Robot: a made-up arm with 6 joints.
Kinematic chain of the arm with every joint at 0, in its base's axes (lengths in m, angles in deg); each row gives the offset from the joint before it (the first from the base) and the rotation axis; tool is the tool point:
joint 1: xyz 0 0 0.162 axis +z
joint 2: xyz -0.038 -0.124 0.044 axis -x
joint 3: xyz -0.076 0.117 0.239 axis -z
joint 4: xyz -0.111 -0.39 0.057 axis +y
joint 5: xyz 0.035 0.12 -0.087 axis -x
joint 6: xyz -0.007 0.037 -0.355 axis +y
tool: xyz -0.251 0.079 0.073
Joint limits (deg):
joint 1: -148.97..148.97
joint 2: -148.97..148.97
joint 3: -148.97..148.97
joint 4: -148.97..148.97
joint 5: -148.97..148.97
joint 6: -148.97..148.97
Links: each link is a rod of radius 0.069 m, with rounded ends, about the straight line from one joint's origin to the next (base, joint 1, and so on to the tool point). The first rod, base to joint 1, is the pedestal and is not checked.
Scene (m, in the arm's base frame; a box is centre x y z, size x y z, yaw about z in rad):
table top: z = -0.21
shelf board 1: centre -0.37 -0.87 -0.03 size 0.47 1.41 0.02 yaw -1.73
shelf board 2: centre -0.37 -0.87 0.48 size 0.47 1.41 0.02 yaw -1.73
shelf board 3: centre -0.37 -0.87 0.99 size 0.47 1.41 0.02 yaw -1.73
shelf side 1: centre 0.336 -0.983 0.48 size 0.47 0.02 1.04 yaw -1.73
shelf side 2: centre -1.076 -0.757 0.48 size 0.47 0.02 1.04 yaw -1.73
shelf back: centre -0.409 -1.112 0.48 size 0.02 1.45 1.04 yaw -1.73
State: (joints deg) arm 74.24 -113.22 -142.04 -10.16 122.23 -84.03
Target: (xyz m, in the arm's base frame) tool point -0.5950 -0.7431 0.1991
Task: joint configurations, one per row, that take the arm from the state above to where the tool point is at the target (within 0.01 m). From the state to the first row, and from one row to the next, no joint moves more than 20 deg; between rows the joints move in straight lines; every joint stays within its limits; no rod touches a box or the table.
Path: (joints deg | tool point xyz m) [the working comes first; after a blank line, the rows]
Joints at the target: -68.60 -131.53 -148.97 0.40 148.97 -35.63
Straight joint move there: touches shelf board 2, shelf side 1.

1: 61.16 -110.43 -133.00 -20.79 128.92 -64.85 | 0.8854 0.2651 0.4584
2: 48.07 -107.65 -123.96 -31.42 135.60 -45.66 | 0.8255 0.1565 0.2859
3: 34.99 -104.86 -114.92 -42.06 142.28 -26.48 | 0.7108 0.0317 0.1593
4: 21.90 -102.08 -105.87 -52.69 148.97 -7.30 | 0.5658 -0.0872 0.0959
5: 4.03 -105.86 -109.18 -48.19 148.40 -4.14 | 0.5160 -0.2698 0.1188
6: -13.84 -109.65 -112.48 -43.69 147.82 -0.97 | 0.4048 -0.4313 0.1396
7: -31.71 -113.43 -115.78 -39.20 147.25 2.19 | 0.2408 -0.5500 0.1579
8: -49.58 -117.22 -119.09 -34.70 146.67 5.35 | 0.0407 -0.6077 0.1734
9: -67.45 -121.01 -122.39 -30.20 146.10 8.51 | -0.1726 -0.5930 0.1855
10: -85.32 -124.79 -125.69 -25.71 145.52 11.68 | -0.3721 -0.5034 0.1942
11: -103.19 -128.58 -129.00 -21.21 144.95 14.84 | -0.5313 -0.3467 0.1991
12: -91.66 -129.56 -135.66 -14.01 146.29 -1.98 | -0.5507 -0.4906 0.1881
13: -80.13 -130.55 -142.31 -6.80 147.63 -18.81 | -0.5733 -0.6247 0.1881
14: -68.60 -131.53 -148.97 0.40 148.97 -35.63 | -0.5949 -0.7431 0.1991

